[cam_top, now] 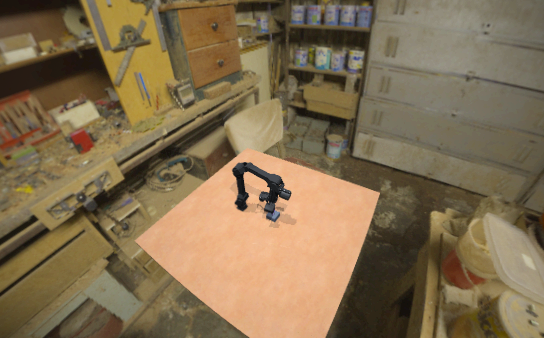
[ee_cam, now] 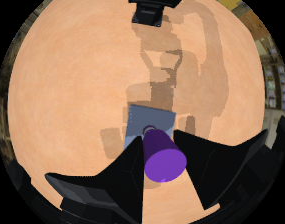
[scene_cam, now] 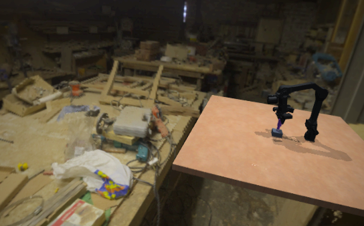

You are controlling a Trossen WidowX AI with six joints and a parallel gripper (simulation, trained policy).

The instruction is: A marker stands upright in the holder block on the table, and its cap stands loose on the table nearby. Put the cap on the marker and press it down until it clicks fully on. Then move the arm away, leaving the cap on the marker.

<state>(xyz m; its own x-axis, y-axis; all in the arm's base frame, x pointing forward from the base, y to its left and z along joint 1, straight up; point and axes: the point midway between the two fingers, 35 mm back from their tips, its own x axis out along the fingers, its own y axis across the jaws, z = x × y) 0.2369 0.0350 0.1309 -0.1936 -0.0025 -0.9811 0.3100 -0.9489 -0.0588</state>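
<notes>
The purple cap is 10 mm ahead of my gripper tip and 10 mm above it. From my gripper tip the other things lie so: blue-grey holder block (80 mm below, 10 mm ahead).
</notes>
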